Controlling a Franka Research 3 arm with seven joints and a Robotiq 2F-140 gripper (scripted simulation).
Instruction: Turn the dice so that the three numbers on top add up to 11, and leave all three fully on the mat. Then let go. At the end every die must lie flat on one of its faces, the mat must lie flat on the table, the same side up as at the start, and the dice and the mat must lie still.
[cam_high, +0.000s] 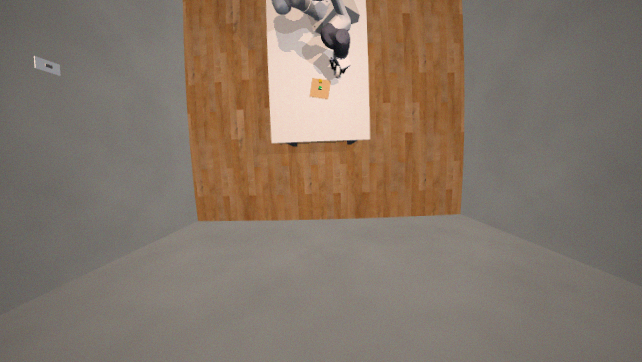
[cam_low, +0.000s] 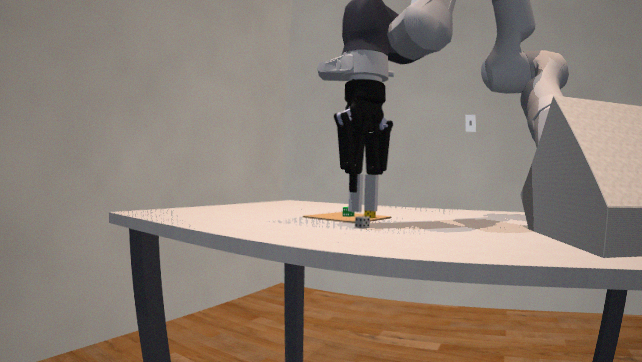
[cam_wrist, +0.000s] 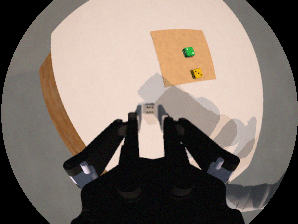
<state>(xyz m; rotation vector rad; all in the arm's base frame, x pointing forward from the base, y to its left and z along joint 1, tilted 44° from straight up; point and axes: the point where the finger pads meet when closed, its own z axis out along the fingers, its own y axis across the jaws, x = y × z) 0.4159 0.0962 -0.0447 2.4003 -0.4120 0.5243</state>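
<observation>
My gripper is now 50 mm above the white die. Round my hand: yellow die: 130 mm to the right, 50 mm below, 30 mm ahead; then green die: 130 mm to the right, 80 mm ahead, 50 mm below; then tan mat: 130 mm to the right, 80 mm ahead, 60 mm below.
</observation>
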